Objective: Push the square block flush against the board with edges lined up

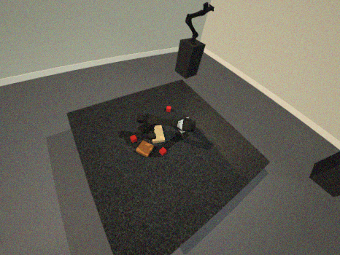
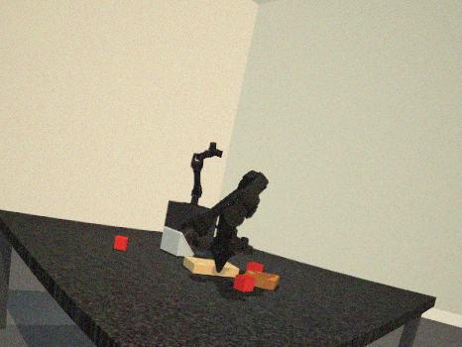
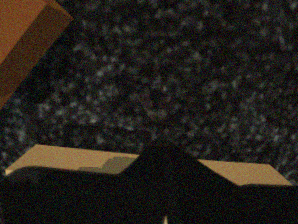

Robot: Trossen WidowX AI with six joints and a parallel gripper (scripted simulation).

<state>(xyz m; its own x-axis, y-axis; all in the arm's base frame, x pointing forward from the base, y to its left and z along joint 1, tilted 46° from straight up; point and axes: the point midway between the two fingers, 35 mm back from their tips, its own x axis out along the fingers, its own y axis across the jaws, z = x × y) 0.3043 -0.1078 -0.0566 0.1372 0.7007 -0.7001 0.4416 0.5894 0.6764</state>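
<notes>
My gripper tip is 6 cm past the tan flat board and 3 cm to the right of it. Round my gripper tip: orange square block 10 cm ahead, 9 cm to the left.
</notes>
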